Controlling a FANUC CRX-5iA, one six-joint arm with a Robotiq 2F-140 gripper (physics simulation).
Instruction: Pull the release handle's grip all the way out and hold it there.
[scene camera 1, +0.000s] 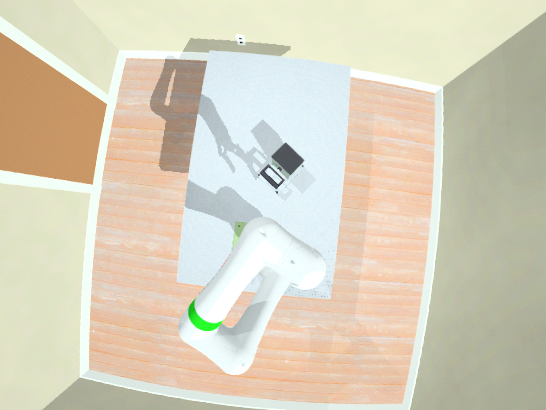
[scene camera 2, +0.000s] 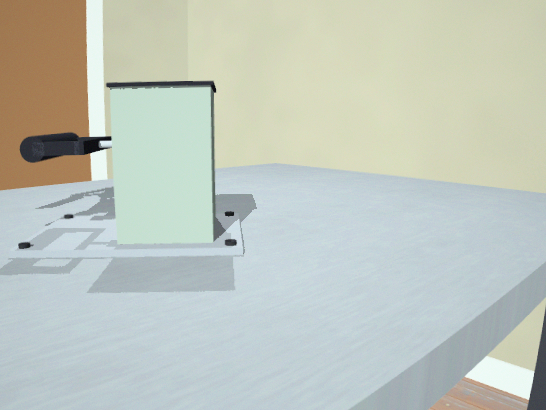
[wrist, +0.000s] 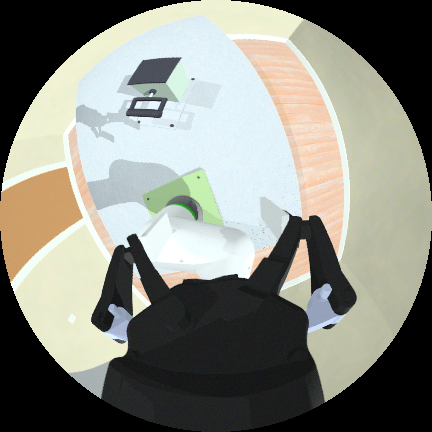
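The release handle is a pale green box (scene camera 1: 287, 158) (scene camera 2: 162, 165) (wrist: 175, 82) with a dark top, upright on a light base plate (scene camera 2: 165, 250). Its grip, a black rectangular frame (scene camera 1: 267, 181) (scene camera 2: 50, 146) (wrist: 142, 113), stands out from one side on a short light rod (scene camera 2: 105, 144). A narrow gap shows between grip and box. My gripper (wrist: 213, 214) is wide open and empty in the wrist view, well away from the handle and not touching it. The arm hides it in scene camera 1, and it does not show in scene camera 2.
The box and plate stand on the pale grey table (scene camera 1: 300, 100) (scene camera 2: 375, 280) (wrist: 245, 145). The white arm (scene camera 1: 230, 280) (wrist: 200, 250) rises from a green mounting plate (scene camera 1: 240, 228) (wrist: 212, 202) toward one end of the table. Black bolt heads stick up at the base plate's corners.
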